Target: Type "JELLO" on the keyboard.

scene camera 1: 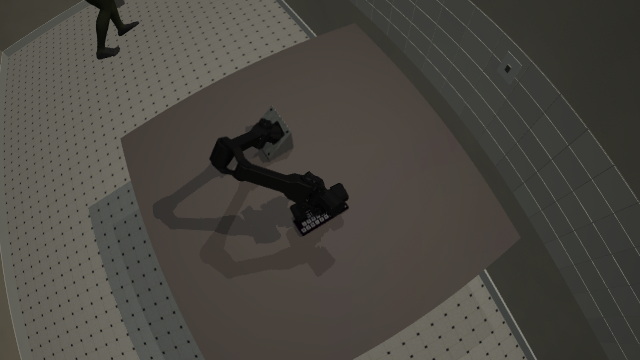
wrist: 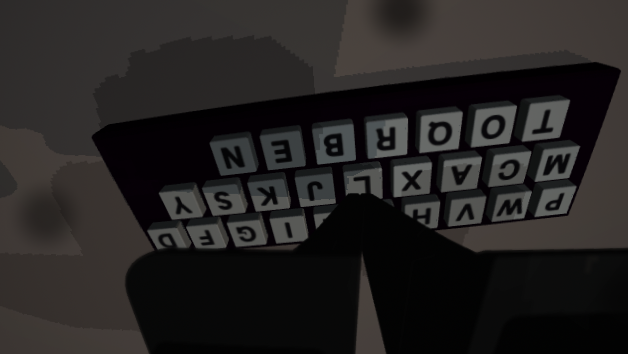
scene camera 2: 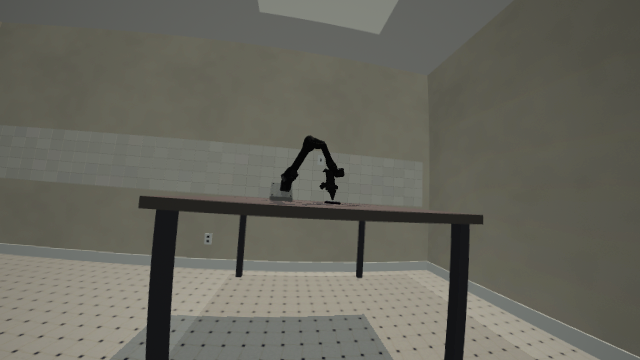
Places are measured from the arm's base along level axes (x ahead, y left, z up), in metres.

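Pixels of known places: gripper, fingertip midpoint: [scene camera 1: 322,213] [wrist: 358,205] [scene camera 2: 332,200]; arm's base, origin of the base link: [scene camera 1: 275,132] [scene camera 2: 285,188].
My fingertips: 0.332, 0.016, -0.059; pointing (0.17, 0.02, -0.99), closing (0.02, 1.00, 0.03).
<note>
Ahead of a thing's pixels: the offset from my fingertips to its top centre, as dx, dy, dz.
The black keyboard {-0.003, -0.002, -0.007} [scene camera 1: 316,223] [scene camera 2: 332,202] [wrist: 145,155] has pale letter keys that look upside down in the wrist view. My gripper [wrist: 358,205] [scene camera 2: 332,198] is shut and empty, pointing down just over the keyboard. In the wrist view its tips overlap the lower edge of the L key {-0.004, +0.002, -0.007} [wrist: 364,174]; in scene camera 2 a small gap seems to show beneath them. The J key {-0.002, -0.016, -0.007} [wrist: 315,188] is beside L, the E key {-0.019, -0.026, -0.007} [wrist: 283,148] is in the row with N and B, and the O key {-0.026, +0.046, -0.007} [wrist: 492,125] is beside T. The fingers hide a key between I and H.
The keyboard lies on a brown table [scene camera 1: 400,200] [scene camera 2: 310,211]. The arm's grey base plate [scene camera 1: 281,150] [scene camera 2: 281,196] stands on the table. Dark arm shadows fall across the table and part of the keys. A person's legs [scene camera 1: 102,30] show on the floor beyond the table.
</note>
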